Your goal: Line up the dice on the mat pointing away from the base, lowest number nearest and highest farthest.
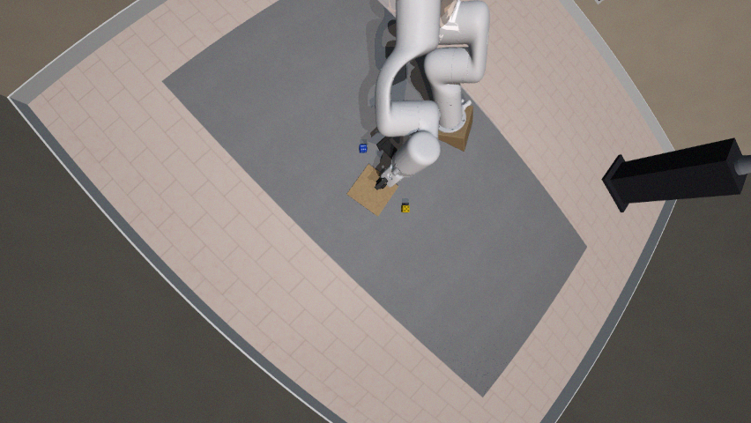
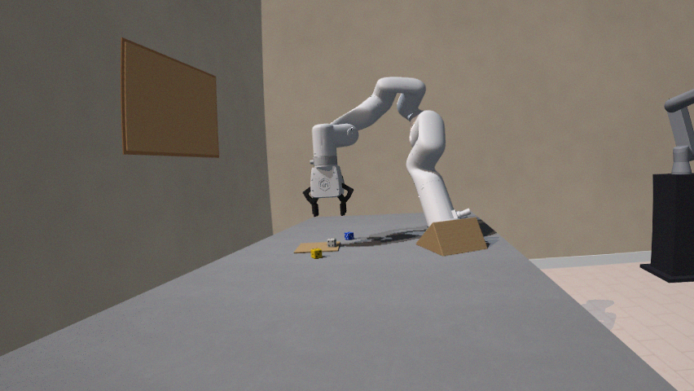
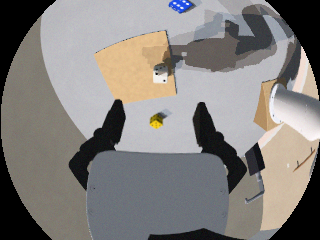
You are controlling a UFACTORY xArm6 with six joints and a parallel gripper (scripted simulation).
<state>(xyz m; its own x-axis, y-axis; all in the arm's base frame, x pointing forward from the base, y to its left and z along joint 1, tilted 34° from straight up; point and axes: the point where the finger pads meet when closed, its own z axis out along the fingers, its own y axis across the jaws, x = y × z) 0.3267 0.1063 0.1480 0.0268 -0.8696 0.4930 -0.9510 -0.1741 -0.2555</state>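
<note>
Now: the yellow die 130 mm to the left of my hand and 100 mm below it. Round my hand: blue die: 20 mm behind, 140 mm to the right, 100 mm below; then tan mat: 50 mm ahead, 110 mm below; then white die: 100 mm below.
</note>
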